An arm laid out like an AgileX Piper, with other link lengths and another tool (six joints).
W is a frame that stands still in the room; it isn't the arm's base.
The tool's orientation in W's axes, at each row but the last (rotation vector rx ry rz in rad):
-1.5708, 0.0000, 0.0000
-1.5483, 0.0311, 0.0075
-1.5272, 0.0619, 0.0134
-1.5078, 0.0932, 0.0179
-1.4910, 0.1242, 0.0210
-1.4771, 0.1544, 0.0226
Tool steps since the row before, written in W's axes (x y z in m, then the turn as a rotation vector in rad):
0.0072, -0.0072, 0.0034, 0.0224, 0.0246, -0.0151
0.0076, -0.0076, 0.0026, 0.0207, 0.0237, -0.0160
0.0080, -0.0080, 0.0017, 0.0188, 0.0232, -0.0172
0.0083, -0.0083, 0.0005, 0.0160, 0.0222, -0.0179
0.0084, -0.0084, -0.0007, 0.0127, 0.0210, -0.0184
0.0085, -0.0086, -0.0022, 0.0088, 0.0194, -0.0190
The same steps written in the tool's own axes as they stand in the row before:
0.0072, -0.0034, -0.0072, 0.0224, 0.0151, 0.0246
0.0076, -0.0030, -0.0074, 0.0207, 0.0160, 0.0237
0.0081, -0.0024, -0.0077, 0.0189, 0.0173, 0.0230
0.0086, -0.0016, -0.0078, 0.0162, 0.0181, 0.0219
0.0089, -0.0007, -0.0078, 0.0131, 0.0188, 0.0204
0.0094, 0.0004, -0.0080, 0.0094, 0.0197, 0.0184

